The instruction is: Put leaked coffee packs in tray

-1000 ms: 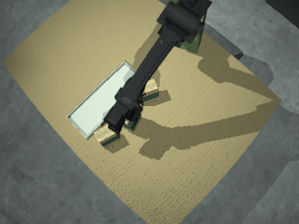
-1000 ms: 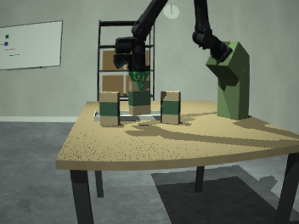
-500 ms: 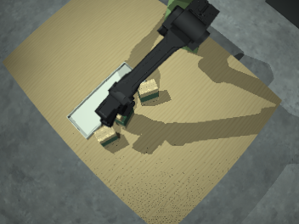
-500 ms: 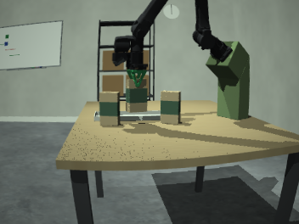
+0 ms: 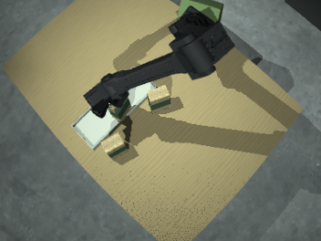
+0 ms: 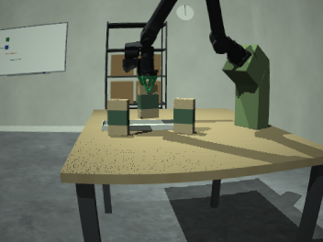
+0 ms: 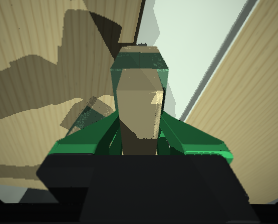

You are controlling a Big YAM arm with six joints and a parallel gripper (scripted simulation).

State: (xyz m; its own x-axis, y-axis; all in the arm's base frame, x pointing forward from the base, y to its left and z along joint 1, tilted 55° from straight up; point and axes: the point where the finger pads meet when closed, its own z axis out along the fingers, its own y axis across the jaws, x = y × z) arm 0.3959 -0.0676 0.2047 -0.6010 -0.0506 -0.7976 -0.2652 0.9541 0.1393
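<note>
Right now my hand is 10 mm short of the pale tray, 60 mm to the left of it and 160 mm above it.
</note>
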